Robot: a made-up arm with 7 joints.
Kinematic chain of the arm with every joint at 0, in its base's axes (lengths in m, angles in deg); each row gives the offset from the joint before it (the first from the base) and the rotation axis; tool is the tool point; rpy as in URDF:
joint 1: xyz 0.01 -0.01 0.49 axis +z
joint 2: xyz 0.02 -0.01 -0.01 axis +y
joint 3: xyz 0 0.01 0.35 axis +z
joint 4: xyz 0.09 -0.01 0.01 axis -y
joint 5: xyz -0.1 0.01 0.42 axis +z
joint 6: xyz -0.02 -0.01 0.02 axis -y
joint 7: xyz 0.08 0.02 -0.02 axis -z
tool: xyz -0.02 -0.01 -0.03 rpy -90 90 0
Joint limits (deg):
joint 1: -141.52..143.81
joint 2: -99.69..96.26
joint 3: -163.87..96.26
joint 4: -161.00..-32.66
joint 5: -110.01..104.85
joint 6: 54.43..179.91
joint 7: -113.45..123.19
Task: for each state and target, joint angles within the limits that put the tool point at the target. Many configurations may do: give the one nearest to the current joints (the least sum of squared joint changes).
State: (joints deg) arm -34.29 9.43 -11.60 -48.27 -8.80 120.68 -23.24
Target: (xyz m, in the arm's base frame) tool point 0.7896 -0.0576 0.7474
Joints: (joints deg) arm -8.34 24.80 7.17 -78.77 -8.39 113.92 -21.04
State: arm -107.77 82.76 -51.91 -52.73 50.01 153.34 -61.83
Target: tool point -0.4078 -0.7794 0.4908
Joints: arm -87.64 69.53 -53.57 -66.33 54.61 159.48 -59.31
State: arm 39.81 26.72 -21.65 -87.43 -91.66 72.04 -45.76
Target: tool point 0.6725 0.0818 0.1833
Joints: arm 29.04 60.88 -19.21 -100.09 -91.15 76.24 -47.02
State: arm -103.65 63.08 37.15 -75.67 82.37 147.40 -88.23
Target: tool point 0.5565 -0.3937 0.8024
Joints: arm -88.18 9.73 66.43 -97.27 90.23 156.59 -83.80
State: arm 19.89 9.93 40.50 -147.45 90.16 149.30 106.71
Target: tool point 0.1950 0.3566 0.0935
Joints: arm 30.97 57.34 29.44 -137.14 88.03 146.66 109.49
